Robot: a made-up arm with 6 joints. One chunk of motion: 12 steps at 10 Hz.
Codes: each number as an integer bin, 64 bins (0 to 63) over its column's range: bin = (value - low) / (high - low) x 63, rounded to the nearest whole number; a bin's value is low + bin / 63 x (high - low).
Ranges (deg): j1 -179.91..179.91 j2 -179.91..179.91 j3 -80..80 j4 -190.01..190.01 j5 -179.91..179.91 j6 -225.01..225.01
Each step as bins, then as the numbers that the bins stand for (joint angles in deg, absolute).
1 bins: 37 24 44 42 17 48
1 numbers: 31.41 -42.84 31.75 63.34 -82.82 117.86
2 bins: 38 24 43 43 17 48
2 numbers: 37.12 -42.84 29.21 69.37 -82.82 117.86
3 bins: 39 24 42 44 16 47
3 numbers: 42.84 -42.84 26.67 75.40 -88.53 110.72
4 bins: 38 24 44 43 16 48
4 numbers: 37.12 -42.84 31.75 69.37 -88.53 117.86
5 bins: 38 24 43 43 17 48
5 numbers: 37.12 -42.84 29.21 69.37 -82.82 117.86
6 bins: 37 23 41 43 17 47
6 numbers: 31.41 -48.55 24.13 69.37 -82.82 110.72
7 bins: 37 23 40 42 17 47
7 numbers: 31.41 -48.55 21.59 63.34 -82.82 110.72
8 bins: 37 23 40 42 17 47
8 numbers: 31.41 -48.55 21.59 63.34 -82.82 110.72
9 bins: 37 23 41 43 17 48
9 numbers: 31.41 -48.55 24.13 69.37 -82.82 117.86
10 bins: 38 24 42 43 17 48
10 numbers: 37.12 -42.84 26.67 69.37 -82.82 117.86
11 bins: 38 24 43 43 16 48
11 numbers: 37.12 -42.84 29.21 69.37 -88.53 117.86
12 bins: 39 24 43 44 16 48
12 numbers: 42.84 -42.84 29.21 75.40 -88.53 117.86
